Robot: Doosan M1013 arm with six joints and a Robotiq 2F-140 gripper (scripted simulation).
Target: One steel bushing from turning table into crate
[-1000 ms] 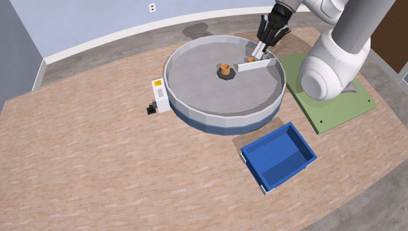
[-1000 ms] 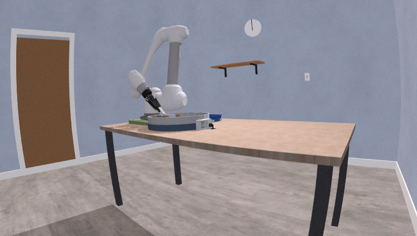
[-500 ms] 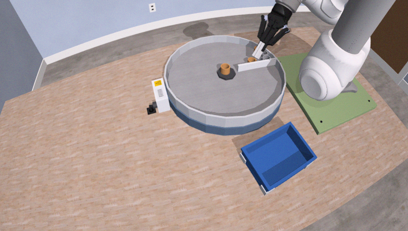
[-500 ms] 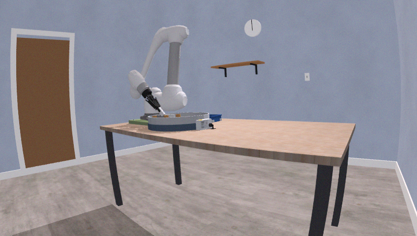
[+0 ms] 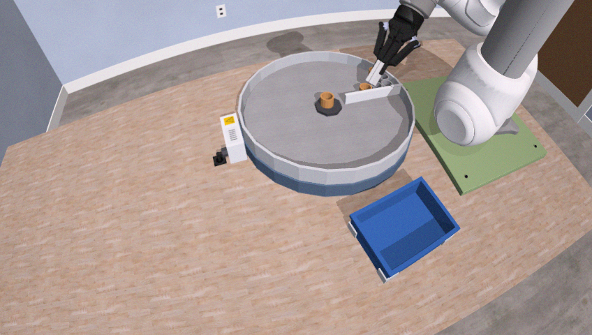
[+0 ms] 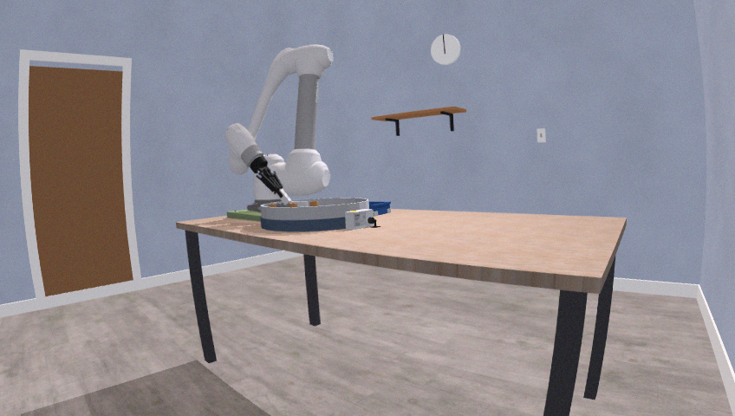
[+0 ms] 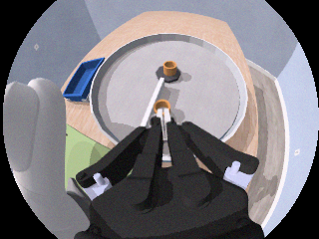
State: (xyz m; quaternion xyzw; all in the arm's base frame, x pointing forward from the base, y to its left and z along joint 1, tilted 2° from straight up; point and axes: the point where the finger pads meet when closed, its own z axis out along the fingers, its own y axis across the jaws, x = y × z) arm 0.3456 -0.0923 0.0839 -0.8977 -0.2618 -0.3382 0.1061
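Right now the blue crate is 4 cm ahead of my hand, 39 cm to the left of it and 8 cm below it. From my hand the other things lie so: round grey turning table 14 cm ahead, 6 cm to the left, 5 cm below.
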